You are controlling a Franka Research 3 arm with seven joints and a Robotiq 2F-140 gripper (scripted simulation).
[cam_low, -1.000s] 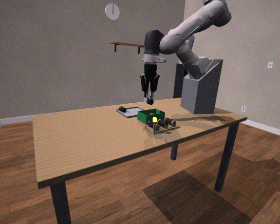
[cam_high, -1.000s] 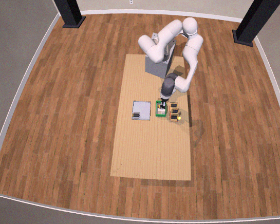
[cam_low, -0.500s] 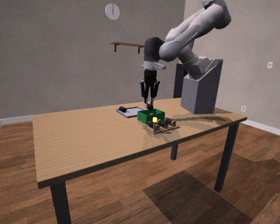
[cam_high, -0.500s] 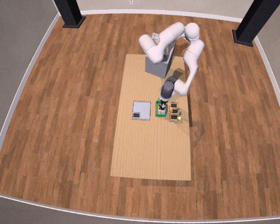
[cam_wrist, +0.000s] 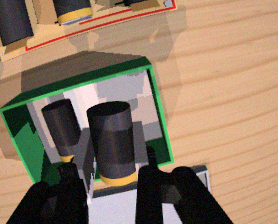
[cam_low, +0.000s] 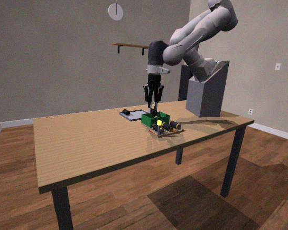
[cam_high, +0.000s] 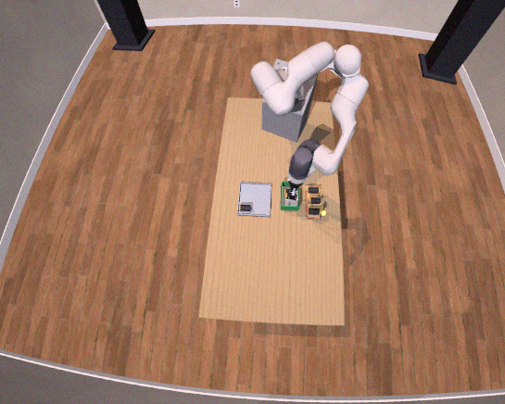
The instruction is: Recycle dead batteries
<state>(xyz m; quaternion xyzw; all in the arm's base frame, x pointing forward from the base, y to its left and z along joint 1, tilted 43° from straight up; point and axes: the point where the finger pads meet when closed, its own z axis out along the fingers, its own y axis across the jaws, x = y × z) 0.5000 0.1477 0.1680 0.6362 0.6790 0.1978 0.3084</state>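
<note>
Now: the green recycling box 9 cm below my hand and 3 cm behind it. The rest, counted from my hand: grey tray 20 cm to the right, 11 cm below, 2 cm ahead.
</note>
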